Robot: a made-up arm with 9 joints. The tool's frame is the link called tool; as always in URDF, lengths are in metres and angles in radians. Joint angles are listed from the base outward.
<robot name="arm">
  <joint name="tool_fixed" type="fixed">
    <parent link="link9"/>
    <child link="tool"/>
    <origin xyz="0.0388 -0.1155 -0.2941" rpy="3.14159 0 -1.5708"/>
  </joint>
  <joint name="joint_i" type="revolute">
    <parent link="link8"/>
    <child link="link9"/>
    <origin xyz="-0.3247 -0.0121 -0.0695" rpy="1.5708 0 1.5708"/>
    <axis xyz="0 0 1"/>
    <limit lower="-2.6" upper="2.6"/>
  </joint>
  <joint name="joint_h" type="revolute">
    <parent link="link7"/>
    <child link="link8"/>
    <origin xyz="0.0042 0.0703 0.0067" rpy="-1.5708 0 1.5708"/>
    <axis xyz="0 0 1"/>
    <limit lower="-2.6" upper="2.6"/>
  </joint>
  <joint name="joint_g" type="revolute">
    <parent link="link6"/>
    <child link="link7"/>
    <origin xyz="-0.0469 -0.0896 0.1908" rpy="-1.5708 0 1.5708"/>
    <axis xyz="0 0 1"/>
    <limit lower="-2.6" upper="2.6"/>
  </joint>
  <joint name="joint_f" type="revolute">
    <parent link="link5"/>
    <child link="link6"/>
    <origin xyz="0.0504 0.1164 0.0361" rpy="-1.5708 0 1.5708"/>
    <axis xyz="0 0 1"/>
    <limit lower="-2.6" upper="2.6"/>
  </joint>
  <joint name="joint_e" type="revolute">
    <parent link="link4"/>
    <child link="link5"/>
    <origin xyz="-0.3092 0.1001 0.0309" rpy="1.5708 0 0"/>
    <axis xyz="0 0 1"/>
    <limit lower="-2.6" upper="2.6"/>
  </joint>
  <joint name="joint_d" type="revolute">
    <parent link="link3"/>
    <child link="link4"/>
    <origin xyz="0.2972 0.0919 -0.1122" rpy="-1.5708 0 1.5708"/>
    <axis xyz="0 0 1"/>
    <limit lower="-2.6" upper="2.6"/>
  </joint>
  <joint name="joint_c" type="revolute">
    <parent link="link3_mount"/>
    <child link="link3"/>
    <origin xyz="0.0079 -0.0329 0.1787" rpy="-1.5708 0 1.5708"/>
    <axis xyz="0 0 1"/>
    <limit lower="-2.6" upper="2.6"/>
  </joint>
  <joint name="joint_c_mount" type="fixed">
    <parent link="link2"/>
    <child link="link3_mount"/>
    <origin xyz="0.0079 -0.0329 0.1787" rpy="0 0 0"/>
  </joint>
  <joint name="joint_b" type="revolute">
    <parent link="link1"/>
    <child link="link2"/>
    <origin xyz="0.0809 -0.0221 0.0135" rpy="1.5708 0 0"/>
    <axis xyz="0 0 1"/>
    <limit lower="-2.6" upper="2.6"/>
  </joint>
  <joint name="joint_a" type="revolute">
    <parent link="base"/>
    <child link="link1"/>
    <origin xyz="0 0 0.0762" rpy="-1.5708 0 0"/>
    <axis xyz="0 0 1"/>
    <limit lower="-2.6" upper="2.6"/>
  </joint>
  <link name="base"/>
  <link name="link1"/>
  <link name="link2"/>
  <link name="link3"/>
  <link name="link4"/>
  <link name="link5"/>
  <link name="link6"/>
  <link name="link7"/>
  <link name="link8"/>
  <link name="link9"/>
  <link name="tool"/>
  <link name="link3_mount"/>
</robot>
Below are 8 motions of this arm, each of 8 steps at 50 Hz.
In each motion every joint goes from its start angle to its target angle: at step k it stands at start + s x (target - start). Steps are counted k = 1, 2, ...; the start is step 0. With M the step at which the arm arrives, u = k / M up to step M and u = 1 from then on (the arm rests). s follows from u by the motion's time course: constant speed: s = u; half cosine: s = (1 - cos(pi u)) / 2; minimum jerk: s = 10 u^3 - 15 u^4 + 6 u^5.
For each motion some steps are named. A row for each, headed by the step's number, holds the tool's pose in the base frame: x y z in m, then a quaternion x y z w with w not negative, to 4 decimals.
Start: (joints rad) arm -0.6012 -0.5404 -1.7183 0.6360 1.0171 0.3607 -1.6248 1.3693 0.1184
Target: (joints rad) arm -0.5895 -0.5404 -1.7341 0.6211 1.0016 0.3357 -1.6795 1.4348 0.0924
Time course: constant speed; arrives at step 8
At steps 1, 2, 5, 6, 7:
1: -0.7325 0.1417 0.9866 -0.0721 -0.3715 -0.9166 0.1288
2: -0.7301 0.1360 0.9911 -0.0721 -0.3665 -0.9188 0.1272
5: -0.7234 0.1183 1.0042 -0.0722 -0.3513 -0.9254 0.1228
6: -0.7213 0.1123 1.0085 -0.0722 -0.3461 -0.9275 0.1214
7: -0.7191 0.1062 1.0127 -0.0721 -0.3410 -0.9296 0.1200

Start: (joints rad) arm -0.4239 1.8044 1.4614 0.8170 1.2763 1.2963 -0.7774 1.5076 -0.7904
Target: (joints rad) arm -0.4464 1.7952 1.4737 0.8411 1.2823 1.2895 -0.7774 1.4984 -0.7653
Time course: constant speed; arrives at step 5
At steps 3, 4, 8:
3: 0.5579 -0.2876 0.1551 0.4659 0.4189 0.3907 0.6744
4: 0.5602 -0.2864 0.1581 0.4633 0.4185 0.3918 0.6758
8: 0.5624 -0.2853 0.1612 0.4607 0.4182 0.3928 0.6772

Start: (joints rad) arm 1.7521 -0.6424 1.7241 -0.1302 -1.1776 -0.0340 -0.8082 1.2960 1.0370
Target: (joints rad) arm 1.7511 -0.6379 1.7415 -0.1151 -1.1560 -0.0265 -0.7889 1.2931 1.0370
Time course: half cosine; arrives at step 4
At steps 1, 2, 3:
1: -0.0044 0.4982 -0.5816 -0.8430 -0.1336 0.1832 0.4878
2: -0.0114 0.5014 -0.5743 -0.8399 -0.1320 0.1894 0.4913
3: -0.0184 0.5044 -0.5668 -0.8367 -0.1303 0.1956 0.4946

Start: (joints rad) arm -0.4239 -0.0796 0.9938 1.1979 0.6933 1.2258 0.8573 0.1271 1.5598
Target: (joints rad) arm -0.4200 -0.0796 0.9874 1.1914 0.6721 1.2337 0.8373 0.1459 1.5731
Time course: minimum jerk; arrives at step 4
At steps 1, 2, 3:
1: -0.1242 0.5851 -0.1015 -0.6718 -0.6154 -0.3944 0.1203
2: -0.1326 0.5852 -0.1045 -0.6720 -0.6190 -0.3870 0.1245
3: -0.1412 0.5852 -0.1074 -0.6720 -0.6227 -0.3797 0.1286

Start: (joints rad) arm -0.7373 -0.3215 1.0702 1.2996 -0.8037 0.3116 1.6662 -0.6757 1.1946
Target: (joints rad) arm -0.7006 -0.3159 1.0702 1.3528 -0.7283 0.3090 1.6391 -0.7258 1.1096
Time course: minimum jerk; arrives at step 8
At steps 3, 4, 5, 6, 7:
3: -0.1353 0.1152 0.7520 -0.2129 -0.0701 -0.5796 0.7834
4: -0.1413 0.1122 0.7526 -0.2091 -0.0730 -0.5734 0.7888
5: -0.1475 0.1091 0.7531 -0.2052 -0.0760 -0.5669 0.7942
6: -0.1522 0.1068 0.7535 -0.2022 -0.0784 -0.5618 0.7983
7: -0.1547 0.1056 0.7537 -0.2007 -0.0797 -0.5592 0.8004

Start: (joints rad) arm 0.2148 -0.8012 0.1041 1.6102 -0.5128 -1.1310 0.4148 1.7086 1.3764
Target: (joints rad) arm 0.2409 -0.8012 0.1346 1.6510 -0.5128 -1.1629 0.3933 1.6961 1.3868
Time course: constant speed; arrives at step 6
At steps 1, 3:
1: 0.2972 0.5768 0.9057 -0.2901 -0.2243 -0.9163 0.1611
3: 0.2955 0.5802 0.8980 -0.2888 -0.2284 -0.9163 0.1576

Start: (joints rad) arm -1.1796 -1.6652 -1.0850 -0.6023 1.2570 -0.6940 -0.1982 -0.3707 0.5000
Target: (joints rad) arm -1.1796 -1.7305 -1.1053 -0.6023 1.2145 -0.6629 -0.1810 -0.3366 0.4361
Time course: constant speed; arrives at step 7
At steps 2, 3, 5, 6, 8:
2: -1.3402 -0.4394 0.3924 0.5382 -0.2804 -0.7266 0.3221
3: -1.3420 -0.4412 0.3843 0.5406 -0.2796 -0.7246 0.3233
5: -1.3453 -0.4445 0.3680 0.5454 -0.2780 -0.7205 0.3258
6: -1.3470 -0.4460 0.3598 0.5478 -0.2774 -0.7184 0.3269
8: -1.3486 -0.4473 0.3515 0.5502 -0.2768 -0.7162 0.3281

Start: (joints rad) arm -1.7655 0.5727 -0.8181 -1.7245 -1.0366 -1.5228 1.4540 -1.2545 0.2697
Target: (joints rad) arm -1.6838 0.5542 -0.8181 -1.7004 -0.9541 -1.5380 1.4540 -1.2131 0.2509
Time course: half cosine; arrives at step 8
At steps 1, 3, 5, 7, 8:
1: -0.8643 0.0612 0.4126 0.4125 0.4582 -0.7820 0.0915
3: -0.8519 0.0524 0.4299 0.4066 0.4596 -0.7832 0.1004
5: -0.8335 0.0403 0.4539 0.3982 0.4618 -0.7845 0.1128
7: -0.8199 0.0318 0.4705 0.3923 0.4634 -0.7852 0.1215
8: -0.8179 0.0307 0.4728 0.3915 0.4637 -0.7853 0.1227

